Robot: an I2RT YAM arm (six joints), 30 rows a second.
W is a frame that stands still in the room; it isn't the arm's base.
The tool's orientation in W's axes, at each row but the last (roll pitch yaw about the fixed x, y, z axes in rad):
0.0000, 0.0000, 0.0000
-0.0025, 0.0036, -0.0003
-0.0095, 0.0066, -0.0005
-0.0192, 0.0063, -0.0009
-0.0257, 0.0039, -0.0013
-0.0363, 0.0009, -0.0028
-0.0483, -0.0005, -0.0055
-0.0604, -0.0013, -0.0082
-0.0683, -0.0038, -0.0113
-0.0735, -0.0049, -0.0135
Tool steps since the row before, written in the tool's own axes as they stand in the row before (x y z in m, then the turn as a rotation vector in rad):
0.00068, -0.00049, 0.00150, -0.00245, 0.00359, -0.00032
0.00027, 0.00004, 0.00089, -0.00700, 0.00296, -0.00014
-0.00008, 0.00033, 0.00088, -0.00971, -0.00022, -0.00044
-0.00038, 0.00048, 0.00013, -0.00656, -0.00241, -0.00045
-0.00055, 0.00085, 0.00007, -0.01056, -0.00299, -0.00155
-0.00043, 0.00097, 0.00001, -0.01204, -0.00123, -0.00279
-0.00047, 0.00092, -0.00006, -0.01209, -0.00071, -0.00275
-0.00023, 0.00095, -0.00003, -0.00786, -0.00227, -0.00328
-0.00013, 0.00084, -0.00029, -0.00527, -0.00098, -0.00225
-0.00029, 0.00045, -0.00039, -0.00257, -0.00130, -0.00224
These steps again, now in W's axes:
0.00068, -0.00049, 0.00150, -0.00245, 0.00359, -0.00032
0.00027, 0.00004, 0.00089, -0.00700, 0.00296, -0.00012
-0.00007, 0.00034, 0.00088, -0.00971, -0.00022, -0.00037
-0.00038, 0.00048, 0.00012, -0.00656, -0.00241, -0.00036
-0.00055, 0.00085, 0.00005, -0.01057, -0.00302, -0.00143
-0.00043, 0.00097, -0.00002, -0.01205, -0.00130, -0.00273
-0.00046, 0.00092, -0.00010, -0.01209, -0.00078, -0.00272
-0.00022, 0.00095, -0.00009, -0.00788, -0.00240, -0.00315
-0.00012, 0.00082, -0.00035, -0.00527, -0.00107, -0.00220
-0.00028, 0.00042, -0.00042, -0.00258, -0.00143, -0.00215

